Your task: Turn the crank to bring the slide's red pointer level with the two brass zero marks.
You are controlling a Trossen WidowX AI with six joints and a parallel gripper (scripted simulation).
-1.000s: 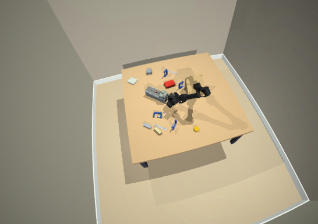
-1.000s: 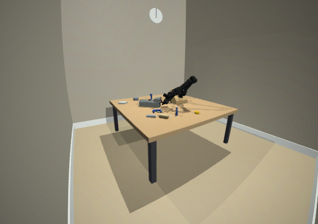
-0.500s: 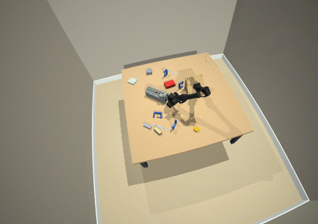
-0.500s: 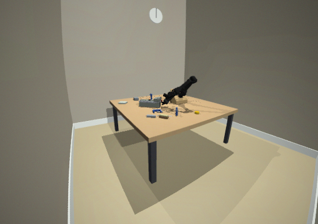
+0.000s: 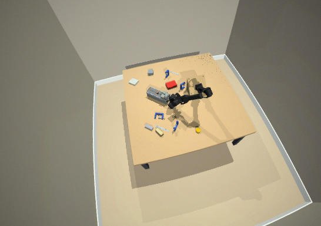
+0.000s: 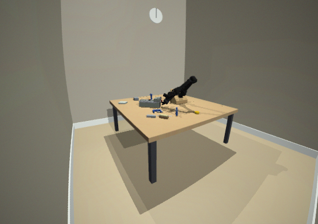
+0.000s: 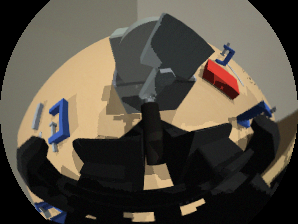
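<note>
Now: gripper tip 30 mm below the dark crank handle, 10 mm to the right of it and 10 mm past it. The rest, counted from my gripper tip: red pointer (120 mm to the right, 110 mm ahead, 50 mm above); then tan block (320 mm to the left, 190 mm ahead, 20 mm below); then yellow disc (400 mm to the left, 190 mm behind, 20 mm below).
</note>
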